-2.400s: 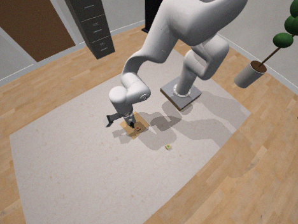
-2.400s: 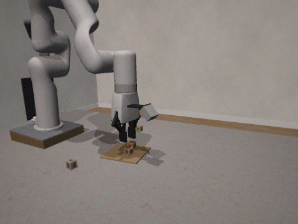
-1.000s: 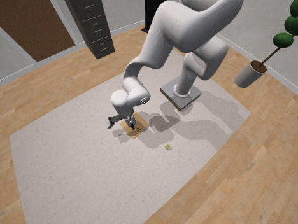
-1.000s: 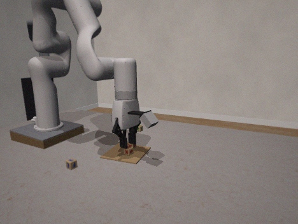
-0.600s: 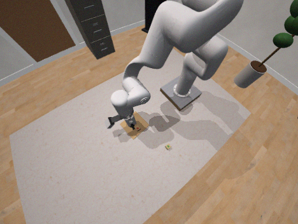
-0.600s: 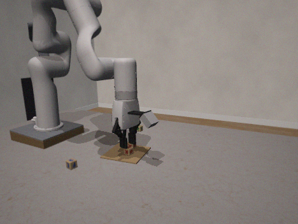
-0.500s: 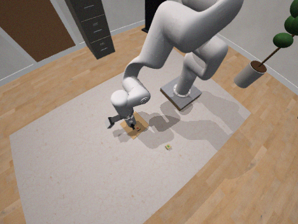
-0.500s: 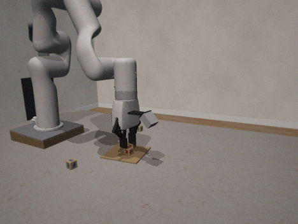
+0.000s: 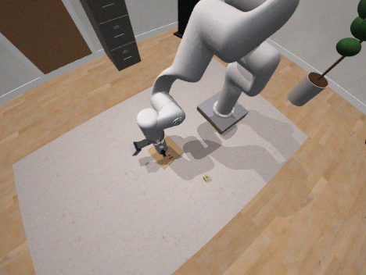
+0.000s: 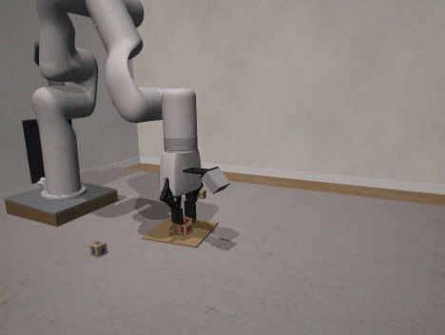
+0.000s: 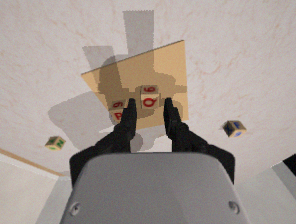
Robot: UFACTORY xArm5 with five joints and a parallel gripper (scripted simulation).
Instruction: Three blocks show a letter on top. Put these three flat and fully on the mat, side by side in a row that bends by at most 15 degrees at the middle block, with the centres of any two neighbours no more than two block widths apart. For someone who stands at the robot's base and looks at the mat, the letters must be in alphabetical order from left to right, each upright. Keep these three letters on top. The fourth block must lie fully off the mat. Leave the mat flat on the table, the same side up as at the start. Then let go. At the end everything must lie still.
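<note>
Right now the tan mat is 1 cm behind my hand, 1 cm to the left of it and 5 cm below it. Also, from my hand: blue-lettered block 14 cm behind, 14 cm to the right, 4 cm below.
</note>
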